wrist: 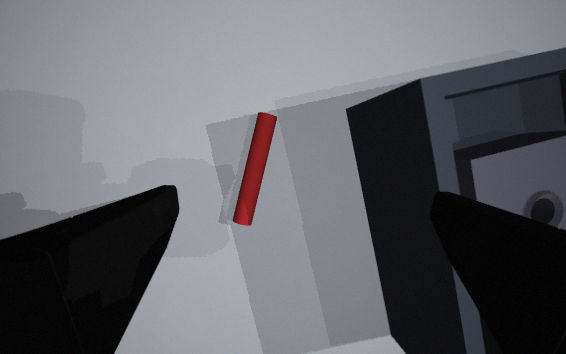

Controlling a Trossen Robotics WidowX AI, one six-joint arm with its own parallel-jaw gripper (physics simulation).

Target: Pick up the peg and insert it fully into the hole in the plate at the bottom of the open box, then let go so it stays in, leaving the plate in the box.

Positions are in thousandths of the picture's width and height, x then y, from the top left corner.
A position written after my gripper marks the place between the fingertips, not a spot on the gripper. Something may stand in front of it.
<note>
I see my gripper (540, 569), a red peg (469, 352) and a box (713, 397).
</note>
